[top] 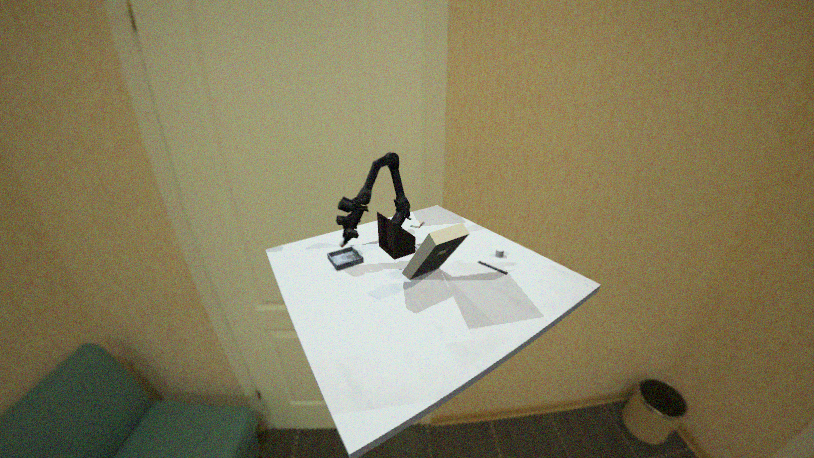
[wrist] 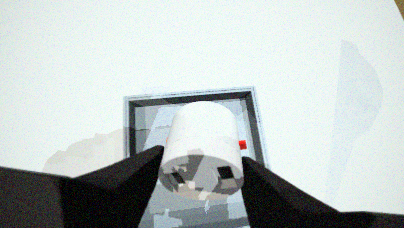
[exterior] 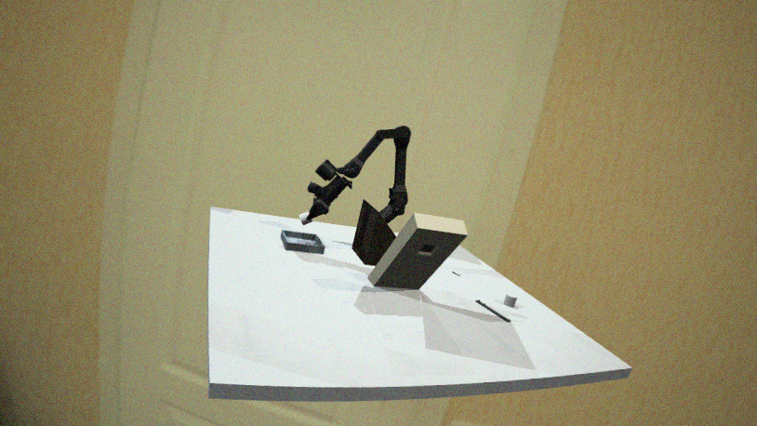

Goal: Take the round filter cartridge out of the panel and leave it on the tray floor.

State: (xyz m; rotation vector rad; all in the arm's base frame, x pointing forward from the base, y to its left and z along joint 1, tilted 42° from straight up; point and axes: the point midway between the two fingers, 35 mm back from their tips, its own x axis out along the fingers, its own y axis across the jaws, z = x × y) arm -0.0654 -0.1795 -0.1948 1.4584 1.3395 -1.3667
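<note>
Right now the filter cartridge is right at my gripper tip. The rest, counted from my gripper tip: wedge block (400 mm ahead, 280 mm to the left, 30 mm above); then dark tray (110 mm below).
</note>
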